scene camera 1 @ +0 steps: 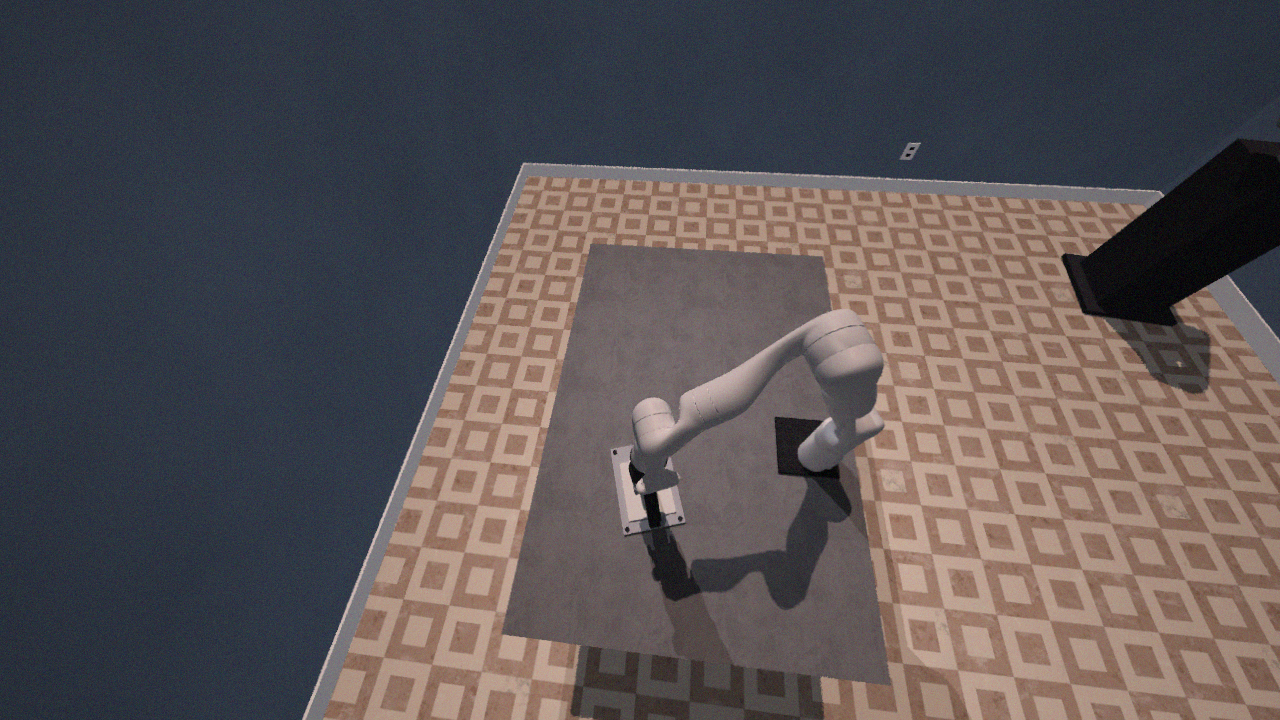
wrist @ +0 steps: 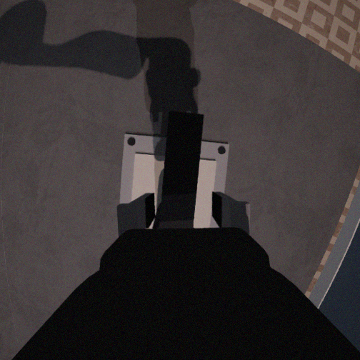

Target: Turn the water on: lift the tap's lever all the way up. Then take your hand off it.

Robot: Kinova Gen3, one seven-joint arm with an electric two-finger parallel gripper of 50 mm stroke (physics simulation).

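Frame: origin at the arm's base, x left, y back, z up, level; metres.
Where they show: arm's base, origin of the base link: (scene camera 1: 813,455).
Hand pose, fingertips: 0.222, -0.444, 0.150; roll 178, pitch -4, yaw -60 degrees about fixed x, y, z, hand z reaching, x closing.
Things, the pixels of their top centre, and the offset from my fingertips, as dx, dy, dz. "pt": a spot on its surface instead. Level surfaces: height alone.
- tap's black part, surface spot: (scene camera 1: 653,510) pt +0.049, +0.027, -0.006
- pale base plate, surface spot: (scene camera 1: 619,483) pt -0.025, -0.088, -0.154
- grey table top, its level: dz -0.162
The tap's black part (scene camera 1: 653,510) (wrist: 183,150) is a long dark bar that runs out over a pale base plate (scene camera 1: 619,483) (wrist: 124,170) with dark bolts at its corners. Lever and spout cannot be told apart. My gripper (wrist: 183,204) is open. In the wrist view its two fingers stand on either side of the bar, with a gap on each side. In the scene view the wrist of the arm hangs over the plate and hides the fingers and the rear of the tap. How high the lever stands is hidden.
The plate lies on a grey table top (scene camera 1: 698,313) (wrist: 65,140). The arm's dark base plate (scene camera 1: 792,447) is to the right of the tap. The arm's shadow falls beyond the bar. A dark pillar (scene camera 1: 1172,232) stands far off at the right on the tiled floor (scene camera 1: 984,447).
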